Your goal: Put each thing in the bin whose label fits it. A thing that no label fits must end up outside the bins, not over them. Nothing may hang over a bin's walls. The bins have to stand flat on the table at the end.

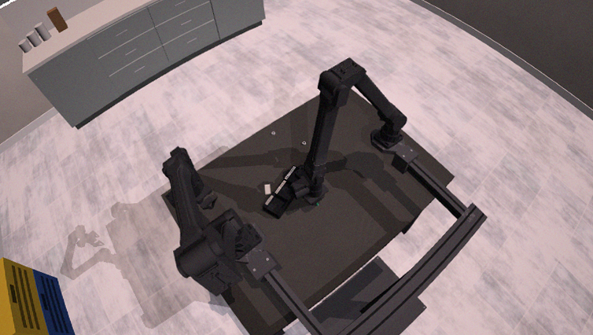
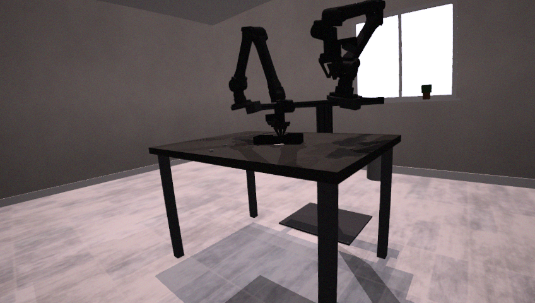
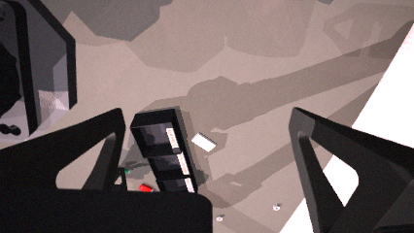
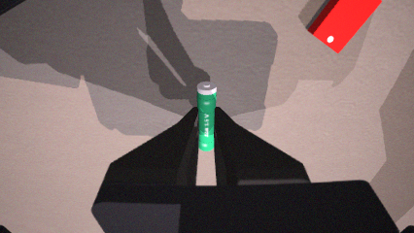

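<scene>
Right now my right hand is 120 mm short of the black labelled bin, 70 mm to the right of it and 10 mm below it. The rest, counted from my right hand: red usb stick (70 mm ahead, 60 mm to the right, 10 mm below); then green battery (10 mm below); then white card (190 mm ahead, 130 mm to the left, 10 mm below).
</scene>
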